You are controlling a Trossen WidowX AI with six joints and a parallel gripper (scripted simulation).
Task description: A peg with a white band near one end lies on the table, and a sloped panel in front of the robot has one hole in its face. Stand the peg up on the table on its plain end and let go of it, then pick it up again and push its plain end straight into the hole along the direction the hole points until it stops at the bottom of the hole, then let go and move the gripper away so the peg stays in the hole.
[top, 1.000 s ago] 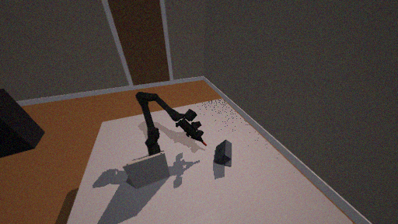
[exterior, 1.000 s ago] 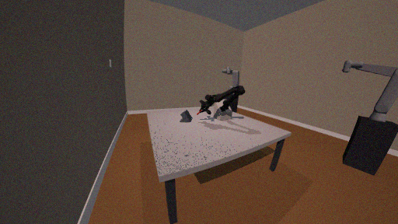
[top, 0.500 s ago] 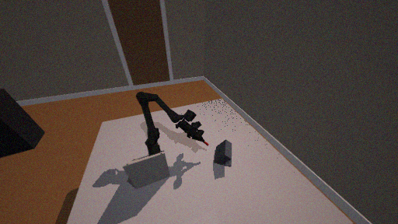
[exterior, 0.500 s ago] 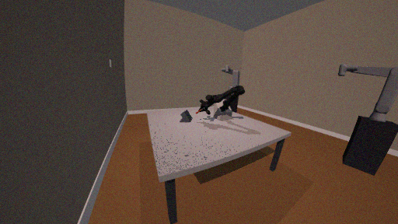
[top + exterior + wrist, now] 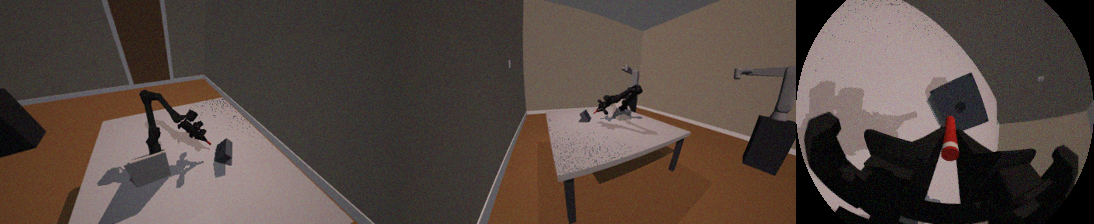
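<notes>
Right now the sloped panel is 90 mm to the right of my gripper tip, 90 mm ahead of it and 70 mm below it. Round my gripper tip: red peg: 10 mm to the left, 10 mm behind, 10 mm above.
</notes>
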